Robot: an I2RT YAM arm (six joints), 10 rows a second.
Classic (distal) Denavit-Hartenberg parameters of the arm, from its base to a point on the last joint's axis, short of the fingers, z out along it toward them. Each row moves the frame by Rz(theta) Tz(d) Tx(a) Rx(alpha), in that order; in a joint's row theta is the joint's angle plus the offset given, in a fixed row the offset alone. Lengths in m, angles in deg.
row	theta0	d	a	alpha
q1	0	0.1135	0.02	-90
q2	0	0	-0.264	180
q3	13.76	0	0.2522	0
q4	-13.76	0	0.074	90
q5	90	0	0	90
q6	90	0.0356	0	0
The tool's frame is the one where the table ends.
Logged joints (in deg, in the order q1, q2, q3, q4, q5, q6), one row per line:
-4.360, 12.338, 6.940, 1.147, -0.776, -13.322
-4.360, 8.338, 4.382, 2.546, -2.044, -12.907
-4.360, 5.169, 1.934, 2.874, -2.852, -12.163
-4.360, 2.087, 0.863, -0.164, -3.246, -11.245
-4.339, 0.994, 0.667, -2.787, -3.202, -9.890
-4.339, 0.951, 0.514, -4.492, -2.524, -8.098
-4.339, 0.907, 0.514, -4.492, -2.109, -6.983
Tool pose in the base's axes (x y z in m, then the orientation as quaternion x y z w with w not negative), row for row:
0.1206, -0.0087, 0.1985, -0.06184, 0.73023, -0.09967, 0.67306
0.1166, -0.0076, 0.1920, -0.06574, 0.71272, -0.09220, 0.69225
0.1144, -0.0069, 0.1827, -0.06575, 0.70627, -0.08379, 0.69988
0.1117, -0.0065, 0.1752, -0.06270, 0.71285, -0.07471, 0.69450
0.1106, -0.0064, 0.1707, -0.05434, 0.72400, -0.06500, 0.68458
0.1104, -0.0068, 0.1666, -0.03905, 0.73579, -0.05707, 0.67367
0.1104, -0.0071, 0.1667, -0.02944, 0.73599, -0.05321, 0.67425
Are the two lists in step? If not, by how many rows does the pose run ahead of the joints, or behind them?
They are in step.
